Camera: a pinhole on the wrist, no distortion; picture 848 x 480 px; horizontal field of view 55.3 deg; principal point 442.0 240.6 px. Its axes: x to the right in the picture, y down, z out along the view. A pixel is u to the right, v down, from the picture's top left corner.
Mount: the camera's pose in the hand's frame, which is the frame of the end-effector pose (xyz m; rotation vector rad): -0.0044 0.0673 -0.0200 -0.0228 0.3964 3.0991
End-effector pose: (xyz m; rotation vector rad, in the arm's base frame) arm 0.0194 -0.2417 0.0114 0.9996 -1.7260 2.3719
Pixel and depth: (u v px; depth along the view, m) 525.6 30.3 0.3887
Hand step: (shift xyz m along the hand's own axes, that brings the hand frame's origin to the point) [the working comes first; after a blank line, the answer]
In the camera's frame: 0.0402 -0.1010 0.3887

-0.0474 0.2635 0.3301
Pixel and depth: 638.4 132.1 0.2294
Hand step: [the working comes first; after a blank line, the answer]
In the camera's frame: 0.0557 -0.0308 0.2294

-0.0623 0.1557 0.1933
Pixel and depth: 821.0 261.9 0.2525
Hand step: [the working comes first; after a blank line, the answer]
In the camera's frame: 0.1182 0.0066 0.2525

-0.1258 0.1262 0.2240
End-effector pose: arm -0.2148 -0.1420 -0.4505 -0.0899 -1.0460 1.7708
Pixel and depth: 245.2 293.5 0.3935
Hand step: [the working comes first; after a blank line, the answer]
In the camera's frame: -0.0957 0.0257 0.3935

0.0859 0.1400 0.3689
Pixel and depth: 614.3 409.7 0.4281
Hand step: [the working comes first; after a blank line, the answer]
In the camera's frame: 0.0911 0.0894 0.4281

-0.1025 0.0899 0.4153
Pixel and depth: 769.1 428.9 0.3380
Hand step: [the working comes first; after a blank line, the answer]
In the camera's frame: 0.1366 0.0786 0.3380

-0.1466 0.0784 0.3246
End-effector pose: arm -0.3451 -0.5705 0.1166 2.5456 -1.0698 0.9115
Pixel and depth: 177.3 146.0 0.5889
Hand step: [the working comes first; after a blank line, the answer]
In the camera's frame: -0.1926 -0.0688 0.5889

0.1822 0.2793 0.5358
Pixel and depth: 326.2 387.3 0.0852
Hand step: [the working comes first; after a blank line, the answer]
In the camera's frame: -0.0122 0.0154 0.0852

0.0064 0.0736 0.0665
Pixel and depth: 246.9 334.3 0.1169
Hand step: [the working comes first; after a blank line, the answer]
In the camera's frame: -0.0282 0.0135 0.1169

0.0221 0.0832 0.0970
